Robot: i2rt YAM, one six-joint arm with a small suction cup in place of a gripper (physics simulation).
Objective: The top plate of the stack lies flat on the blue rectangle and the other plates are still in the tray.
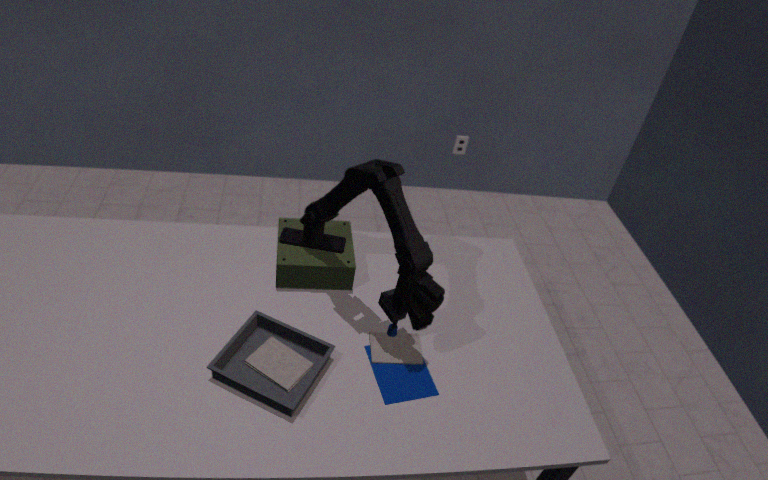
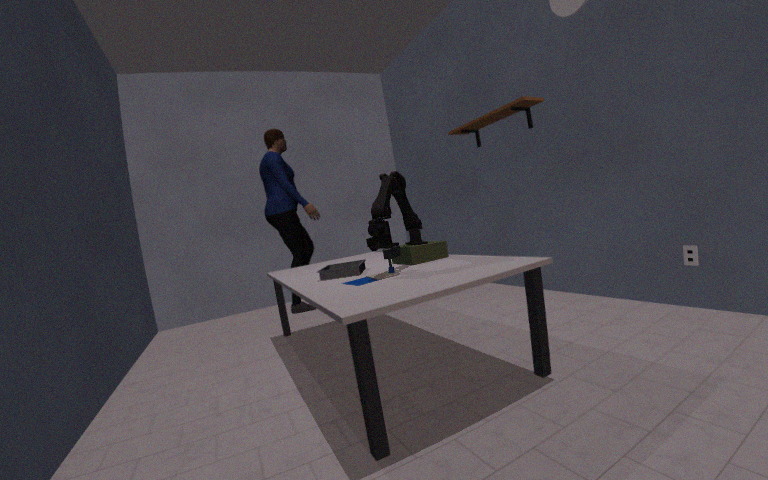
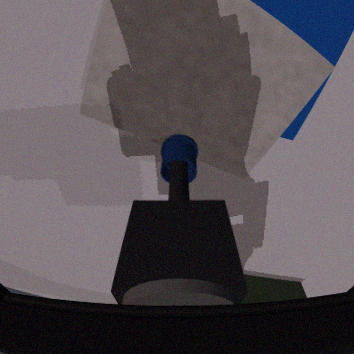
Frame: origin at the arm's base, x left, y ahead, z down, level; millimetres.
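Where they show: hand at its tool point: (image 1: pixel 391 334) (image 3: pixel 178 146); arm's base at its link origin: (image 1: pixel 312 241) (image 2: pixel 416 243).
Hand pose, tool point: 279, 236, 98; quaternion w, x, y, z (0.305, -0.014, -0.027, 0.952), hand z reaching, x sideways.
Things, the pixels of their top centre, and the offset from my tool point, as dx, dy, dz. "spot": a spot on its surface instead.
- pale square plate at its top centre: (image 3: pixel 204 84) (image 1: pixel 396 347) (image 2: pixel 382 275) +16, +52, -9
- blue rectangle at a spot on its surface: (image 3: pixel 316 21) spot: -15, +127, -4
- grey tray at its top centre: (image 1: pixel 272 356) (image 2: pixel 342 265) -302, +190, -54
A pale square plate (image 1: pixel 397 351) (image 3: pixel 288 81) lies flat on the table, its front part on the blue rectangle (image 1: pixel 405 385) (image 2: pixel 359 281) (image 3: pixel 316 21) and its back part off it toward the arm's base. My suction cup (image 1: pixel 392 330) (image 2: pixel 391 269) (image 3: pixel 179 151) points down and sits on the plate close to its back edge, in the arm's shadow. The grey tray (image 1: pixel 232 341) (image 2: pixel 340 270) stands to the left and holds the other plates (image 1: pixel 278 362) as a flat stack.
The arm's green base block (image 1: pixel 314 269) (image 3: pixel 274 289) stands behind the tray and the rectangle. A person (image 2: pixel 283 196) in blue walks behind the table's far side. A wooden shelf (image 2: pixel 495 114) hangs on the wall.
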